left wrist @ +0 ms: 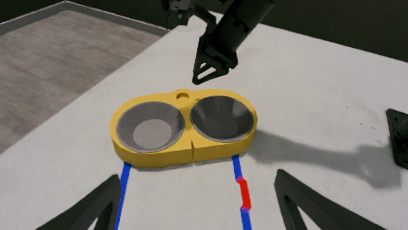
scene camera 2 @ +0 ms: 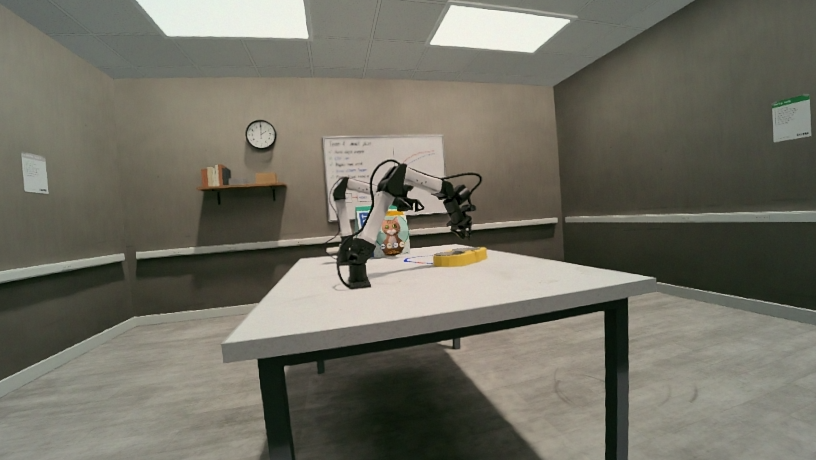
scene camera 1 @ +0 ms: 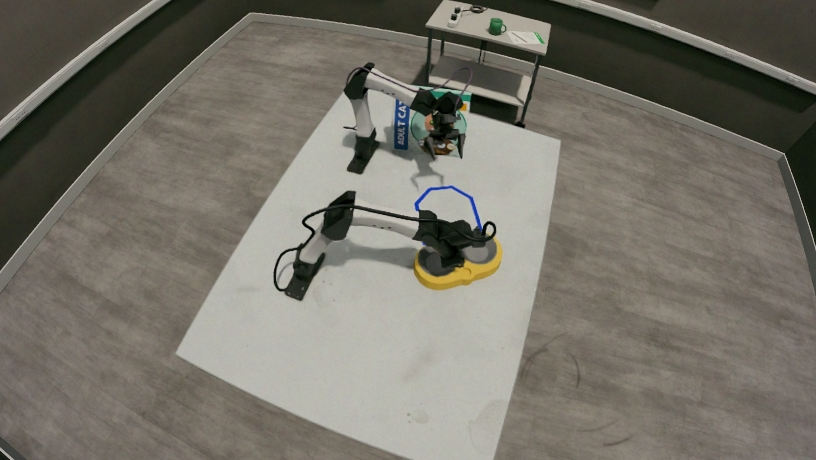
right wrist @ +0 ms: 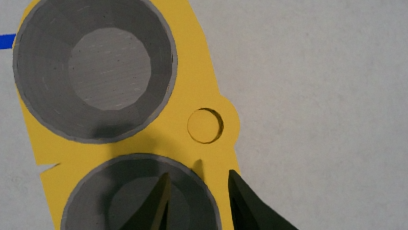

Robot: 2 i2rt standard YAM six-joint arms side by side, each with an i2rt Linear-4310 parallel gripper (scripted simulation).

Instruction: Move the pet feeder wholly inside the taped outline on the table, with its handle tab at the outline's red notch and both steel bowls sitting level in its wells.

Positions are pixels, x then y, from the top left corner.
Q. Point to a steel bowl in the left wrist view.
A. At 218,117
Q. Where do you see a yellow pet feeder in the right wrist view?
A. At 198,127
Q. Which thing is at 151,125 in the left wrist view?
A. A steel bowl.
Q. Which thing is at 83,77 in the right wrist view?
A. A steel bowl.
